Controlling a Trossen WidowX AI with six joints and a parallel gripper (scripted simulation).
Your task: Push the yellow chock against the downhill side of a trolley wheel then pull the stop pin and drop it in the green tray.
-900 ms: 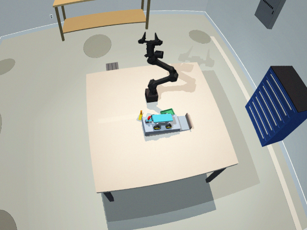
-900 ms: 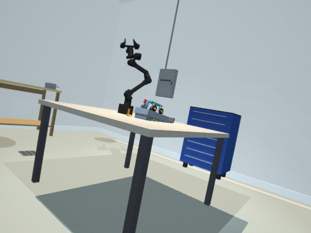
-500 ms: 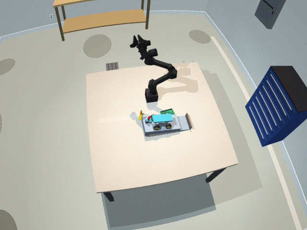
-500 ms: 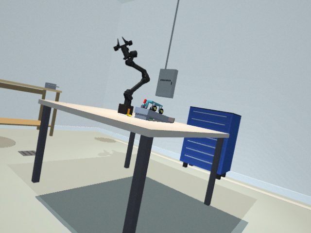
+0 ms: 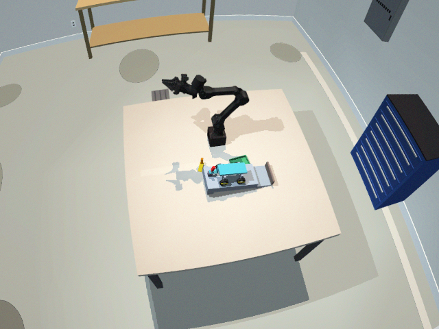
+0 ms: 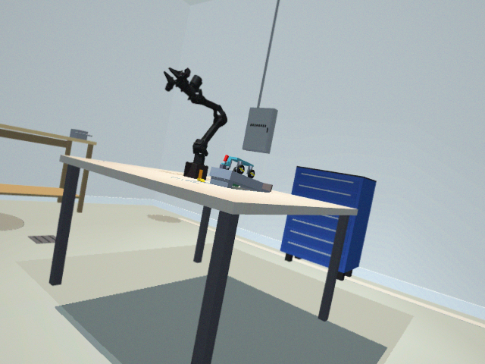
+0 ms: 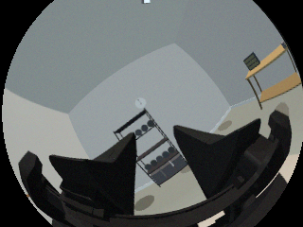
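My gripper tip is 56 cm above the yellow chock, 24 cm short of it and 19 cm to the right of it. Also, from my gripper tip: grey ramp: 53 cm below, 38 cm ahead, 33 cm to the left; then red-headed stop pin: 44 cm below, 36 cm ahead, 22 cm to the left; then trolley: 46 cm below, 38 cm ahead, 33 cm to the left.
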